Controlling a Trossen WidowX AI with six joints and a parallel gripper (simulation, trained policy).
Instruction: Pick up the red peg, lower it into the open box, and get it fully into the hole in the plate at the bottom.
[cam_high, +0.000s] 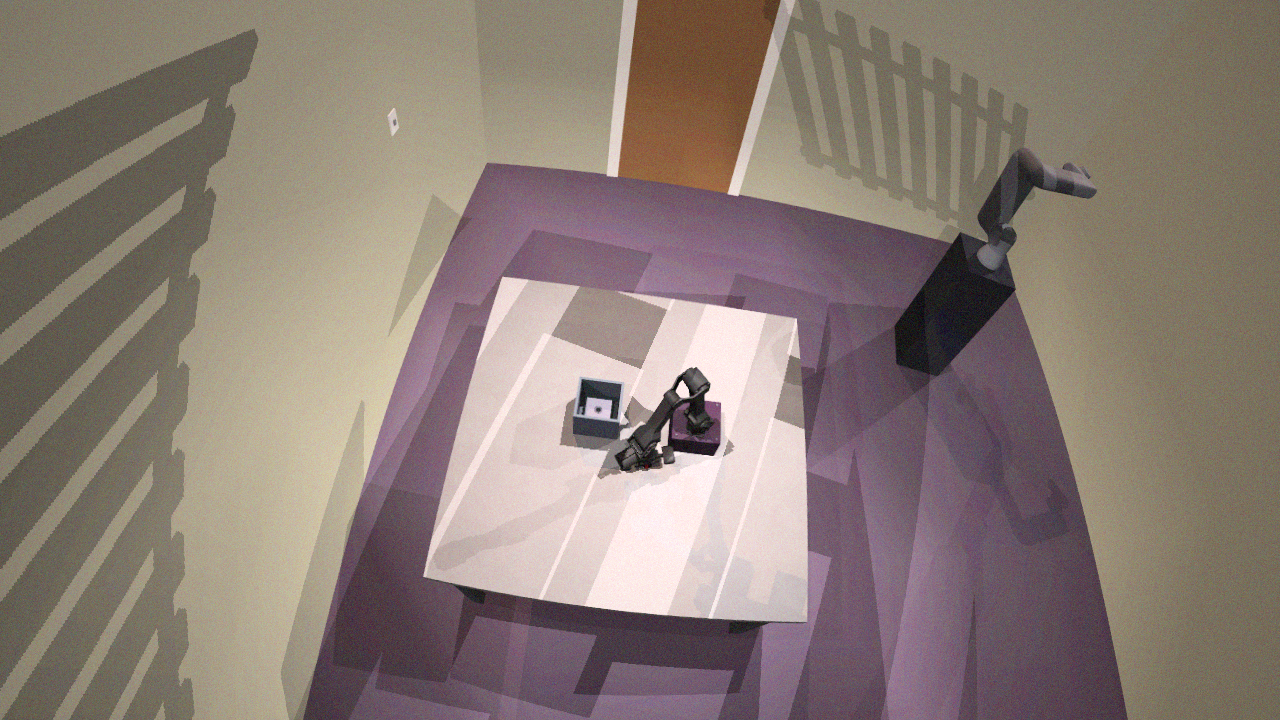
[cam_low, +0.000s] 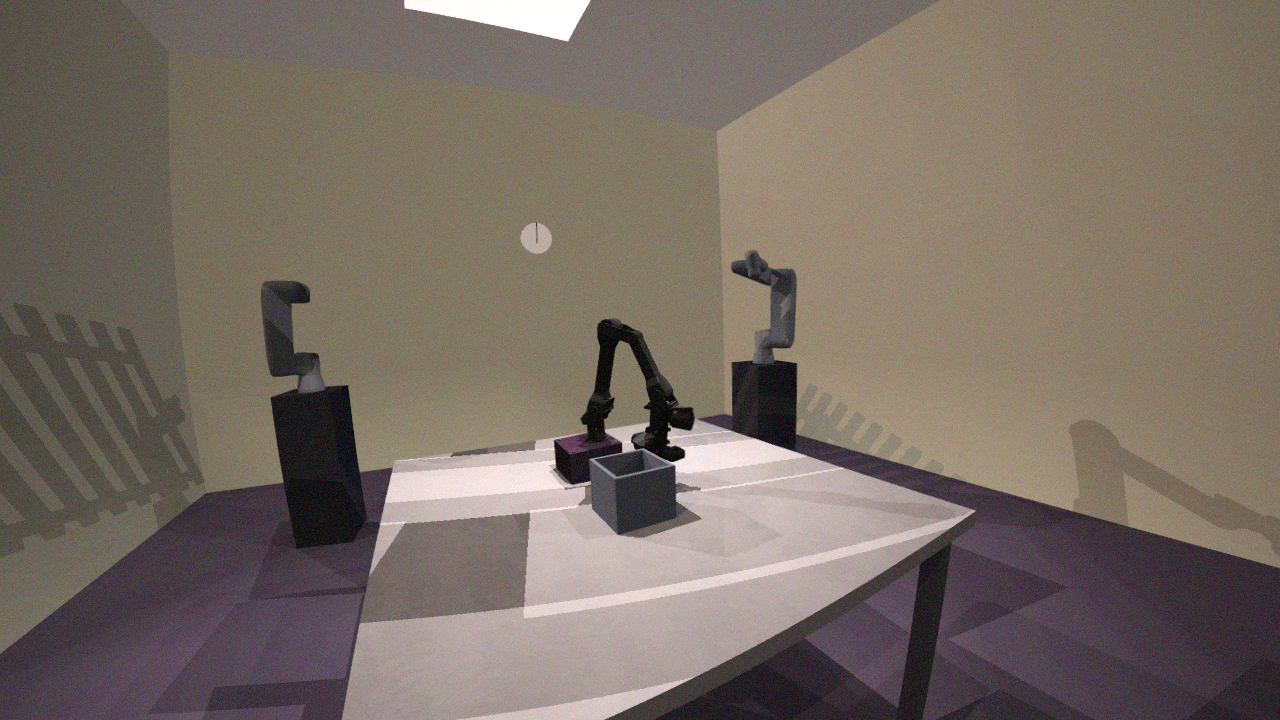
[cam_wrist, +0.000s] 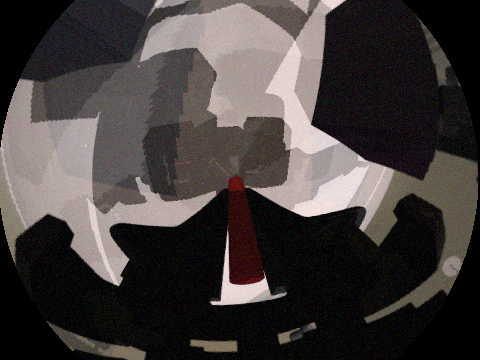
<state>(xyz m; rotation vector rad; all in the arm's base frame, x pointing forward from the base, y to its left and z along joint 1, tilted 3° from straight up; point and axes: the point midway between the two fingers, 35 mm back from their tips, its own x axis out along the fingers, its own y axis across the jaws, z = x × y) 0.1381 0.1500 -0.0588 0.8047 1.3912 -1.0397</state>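
Now: the plate 220 mm ahead of my gripper tip, 150 mm to the right of it and 30 mm above it. The rest, counted from my gripper tip: red peg 30 mm above.
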